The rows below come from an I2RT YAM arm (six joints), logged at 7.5 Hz.
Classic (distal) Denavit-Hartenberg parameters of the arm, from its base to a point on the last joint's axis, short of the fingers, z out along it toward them. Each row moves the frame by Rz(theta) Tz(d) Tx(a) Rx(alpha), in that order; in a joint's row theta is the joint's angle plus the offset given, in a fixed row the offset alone. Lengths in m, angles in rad.
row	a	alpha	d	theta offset
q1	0.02	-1.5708	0.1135	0
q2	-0.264	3.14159	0	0
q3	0.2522	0	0	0.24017
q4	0.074	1.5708	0	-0.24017
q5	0	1.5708	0	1.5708
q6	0	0	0.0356	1.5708
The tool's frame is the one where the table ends.
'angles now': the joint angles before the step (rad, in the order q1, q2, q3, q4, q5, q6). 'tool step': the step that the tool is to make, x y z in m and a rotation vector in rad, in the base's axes. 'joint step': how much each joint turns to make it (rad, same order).
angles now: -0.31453 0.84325 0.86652 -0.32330 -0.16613 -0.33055
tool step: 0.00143 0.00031 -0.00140 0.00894 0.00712 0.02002
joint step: 0.00001 0.00648 -0.00001 -0.00305 -0.02098 0.00000
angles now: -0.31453 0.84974 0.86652 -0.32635 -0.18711 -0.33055
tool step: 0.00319 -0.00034 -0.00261 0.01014 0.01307 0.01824
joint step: -0.00001 0.01450 0.00002 -0.00116 -0.01909 -0.00039
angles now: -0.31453 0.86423 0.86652 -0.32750 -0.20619 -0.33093
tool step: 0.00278 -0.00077 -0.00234 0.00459 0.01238 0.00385
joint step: -0.00003 0.01296 -0.00001 -0.00038 -0.00384 -0.00078
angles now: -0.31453 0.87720 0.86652 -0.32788 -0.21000 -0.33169
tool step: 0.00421 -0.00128 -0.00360 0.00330 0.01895 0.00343
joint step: 0.00003 0.01985 0.00000 0.00001 -0.00226 -0.00381
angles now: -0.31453 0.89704 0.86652 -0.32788 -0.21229 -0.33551
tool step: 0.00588 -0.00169 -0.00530 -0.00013 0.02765 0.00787
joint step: 0.00038 0.02825 0.00003 -0.00038 -0.00382 -0.01106
